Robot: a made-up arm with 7 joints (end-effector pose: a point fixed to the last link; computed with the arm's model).
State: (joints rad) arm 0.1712 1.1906 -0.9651 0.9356 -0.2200 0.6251 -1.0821
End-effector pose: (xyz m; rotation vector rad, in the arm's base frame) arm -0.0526 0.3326 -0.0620 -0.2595 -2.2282 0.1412
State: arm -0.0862 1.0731 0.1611 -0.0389 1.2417 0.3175 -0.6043
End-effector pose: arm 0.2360 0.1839 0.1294 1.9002 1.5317 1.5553
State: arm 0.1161 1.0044 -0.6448 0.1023 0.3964 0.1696 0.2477
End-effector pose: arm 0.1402 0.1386 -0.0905 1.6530 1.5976 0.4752
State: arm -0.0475 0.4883 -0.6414 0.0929 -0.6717 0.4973 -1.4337
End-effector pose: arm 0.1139 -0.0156 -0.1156 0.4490 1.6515 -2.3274
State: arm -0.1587 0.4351 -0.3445 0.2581 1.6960 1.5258 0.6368
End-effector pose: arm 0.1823 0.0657 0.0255 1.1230 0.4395 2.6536
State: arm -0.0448 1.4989 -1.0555 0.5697 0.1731 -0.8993 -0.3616
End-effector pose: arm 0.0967 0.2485 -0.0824 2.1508 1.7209 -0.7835
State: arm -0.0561 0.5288 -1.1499 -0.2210 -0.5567 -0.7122 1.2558
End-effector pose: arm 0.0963 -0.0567 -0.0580 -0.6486 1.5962 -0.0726
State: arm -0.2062 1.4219 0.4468 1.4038 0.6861 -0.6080 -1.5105
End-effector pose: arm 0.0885 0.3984 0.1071 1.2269 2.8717 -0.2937
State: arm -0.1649 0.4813 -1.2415 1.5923 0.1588 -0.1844 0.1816
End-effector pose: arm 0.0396 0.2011 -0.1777 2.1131 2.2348 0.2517
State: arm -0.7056 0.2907 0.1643 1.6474 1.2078 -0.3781 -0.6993
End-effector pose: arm 0.2098 0.1168 -0.1485 1.7055 2.1852 -0.7265
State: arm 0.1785 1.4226 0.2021 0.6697 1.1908 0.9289 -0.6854
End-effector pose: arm 0.1370 0.3343 0.1532 -0.7725 -1.6257 -1.7128
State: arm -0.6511 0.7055 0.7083 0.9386 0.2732 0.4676 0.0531
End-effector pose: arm 0.1858 0.3173 0.0228 -0.4025 1.9963 1.0045
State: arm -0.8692 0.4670 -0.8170 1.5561 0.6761 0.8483 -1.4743
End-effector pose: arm 0.2333 0.1858 -0.0457 -0.5697 -2.3995 0.0129
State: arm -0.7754 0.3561 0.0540 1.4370 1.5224 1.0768 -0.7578
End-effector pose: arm 0.2366 0.1856 -0.0399 -0.9310 -2.3173 -0.8618
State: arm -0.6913 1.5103 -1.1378 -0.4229 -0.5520 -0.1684 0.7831
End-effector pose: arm 0.2393 0.0783 0.0433 0.7654 1.1557 0.2730
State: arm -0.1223 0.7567 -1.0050 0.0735 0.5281 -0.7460 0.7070
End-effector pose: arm 0.1352 -0.0158 -0.0653 0.8827 0.7565 -0.3785
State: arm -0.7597 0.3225 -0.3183 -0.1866 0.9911 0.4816 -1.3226
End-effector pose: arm 0.2848 -0.0146 0.1685 1.7780 1.4251 0.0464
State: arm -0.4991 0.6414 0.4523 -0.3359 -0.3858 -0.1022 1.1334
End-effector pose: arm 0.2018 0.1802 0.1961 -0.8943 0.2497 0.7441
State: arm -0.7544 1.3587 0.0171 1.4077 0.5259 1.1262 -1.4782
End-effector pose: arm 0.1018 0.3579 0.1333 -0.9865 2.8315 0.1734
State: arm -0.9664 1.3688 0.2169 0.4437 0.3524 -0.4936 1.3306
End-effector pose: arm 0.1932 0.2175 0.3362 -0.1495 -0.6757 1.3630
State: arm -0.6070 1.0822 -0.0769 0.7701 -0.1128 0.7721 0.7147
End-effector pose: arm 0.2175 0.2996 0.1005 0.0567 1.6778 1.9991
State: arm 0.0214 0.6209 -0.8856 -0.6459 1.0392 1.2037 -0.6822
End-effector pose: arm 0.1409 0.0016 0.0229 1.6141 1.9298 0.2361
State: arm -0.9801 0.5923 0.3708 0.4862 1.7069 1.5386 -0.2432
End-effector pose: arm 0.2198 0.1877 0.2194 -0.4284 1.8018 2.3003
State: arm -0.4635 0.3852 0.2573 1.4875 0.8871 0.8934 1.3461
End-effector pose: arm 0.1210 0.2042 -0.0847 -1.4069 -1.3823 -2.2931
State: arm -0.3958 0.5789 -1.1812 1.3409 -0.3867 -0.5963 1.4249
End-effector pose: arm 0.1342 0.1821 -0.1223 0.5413 1.1860 1.3235
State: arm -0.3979 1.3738 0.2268 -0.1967 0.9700 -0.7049 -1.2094
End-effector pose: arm 0.2462 0.0993 0.2011 -2.7682 -0.8435 -0.9320
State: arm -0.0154 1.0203 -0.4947 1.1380 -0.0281 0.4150 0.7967
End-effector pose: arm 0.0504 0.3350 -0.0302 -1.2760 -1.8816 -2.1316
